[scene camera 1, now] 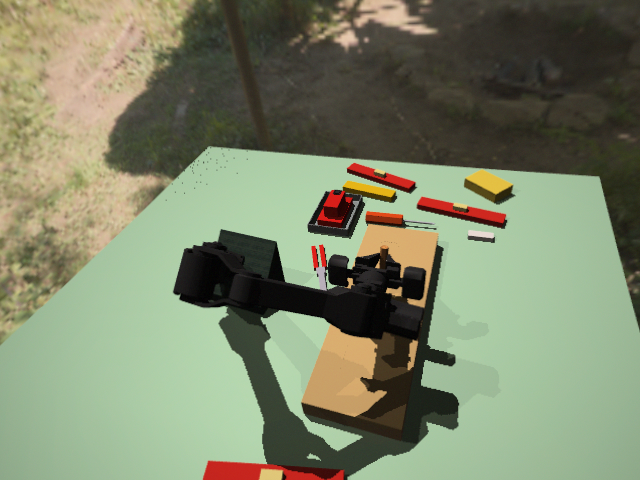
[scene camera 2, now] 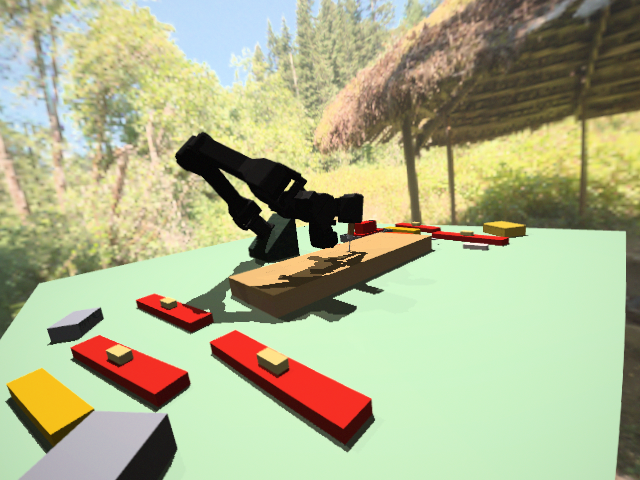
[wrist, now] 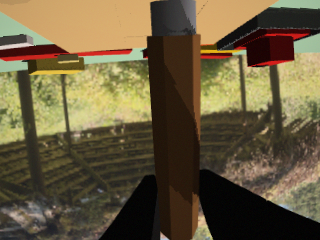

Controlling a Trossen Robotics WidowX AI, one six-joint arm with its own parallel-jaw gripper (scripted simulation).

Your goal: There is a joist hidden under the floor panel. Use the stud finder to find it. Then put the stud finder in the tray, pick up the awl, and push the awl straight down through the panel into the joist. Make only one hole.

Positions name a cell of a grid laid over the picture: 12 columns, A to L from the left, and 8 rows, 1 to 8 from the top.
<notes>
In view: the gripper (scene camera 1: H5), an awl (wrist: G2) and a red stud finder (scene camera 1: G4).
The gripper shows as well in scene camera 2 (scene camera 2: G4) and in the wrist view (wrist: G7).
</notes>
